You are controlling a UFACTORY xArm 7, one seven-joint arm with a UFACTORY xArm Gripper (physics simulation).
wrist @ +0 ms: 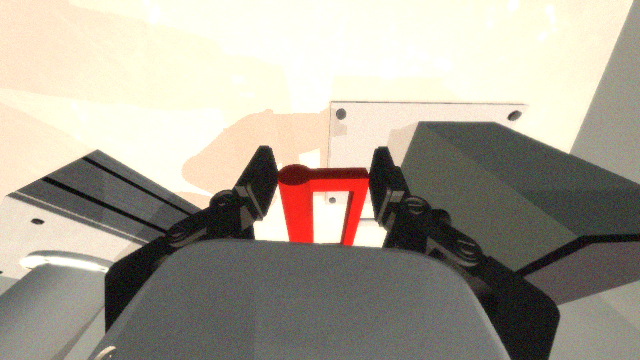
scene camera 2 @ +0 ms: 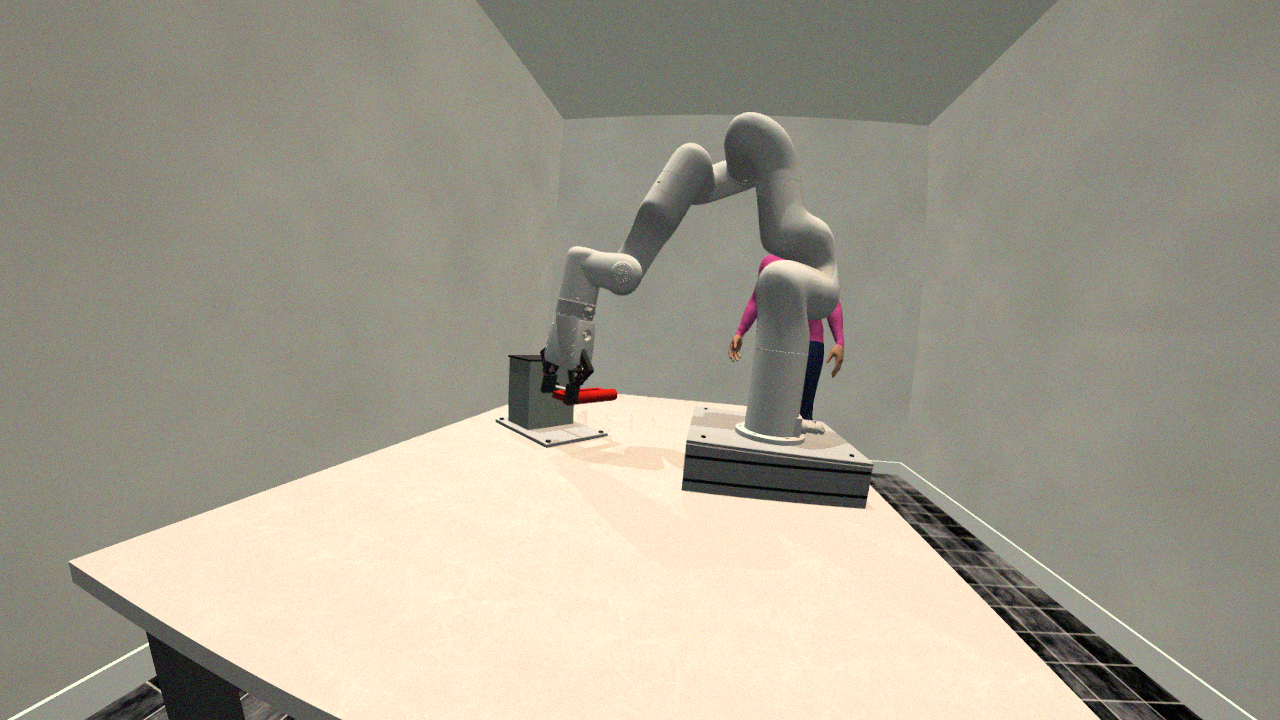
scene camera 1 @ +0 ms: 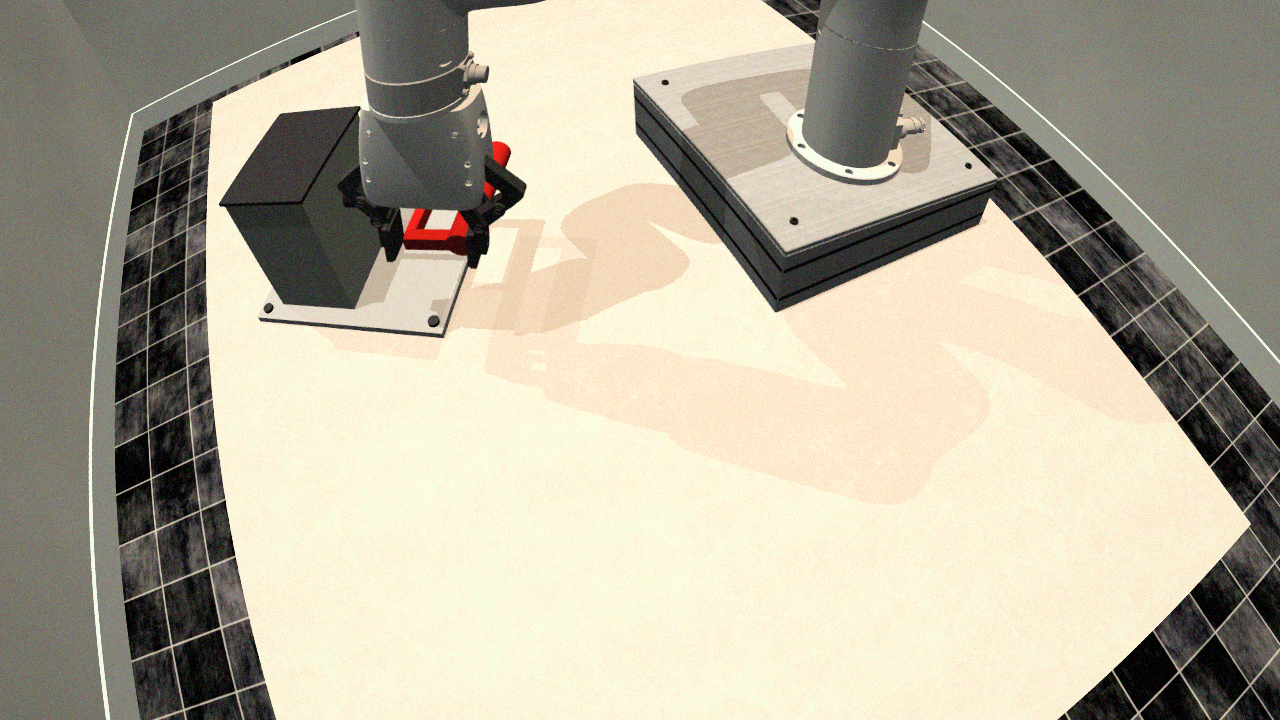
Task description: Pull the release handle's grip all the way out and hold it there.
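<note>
The red release handle (scene camera 1: 429, 239) (scene camera 2: 597, 394) (wrist: 297, 212) is a rectangular frame with a thick round grip bar on the side away from the dark grey box (scene camera 1: 308, 214) (scene camera 2: 528, 394) (wrist: 480, 190). My gripper (scene camera 1: 434, 246) (scene camera 2: 560, 392) (wrist: 322, 162) points down and is shut on the handle, one finger against the outer side of the grip, the other against the frame's box-side bar. The handle stands out from the box, above its white base plate (scene camera 1: 393, 313) (scene camera 2: 572, 433) (wrist: 370, 112). The link between handle and box is hidden in the wrist view.
The robot's base block (scene camera 1: 760, 197) (scene camera 2: 769, 474) (wrist: 100, 192) stands on the table (scene camera 1: 626, 555) (scene camera 2: 429, 582), to the right of the box in both scene views. A person in a pink top (scene camera 2: 836, 326) stands behind the arm. Bolts sit at the base plate's corners.
</note>
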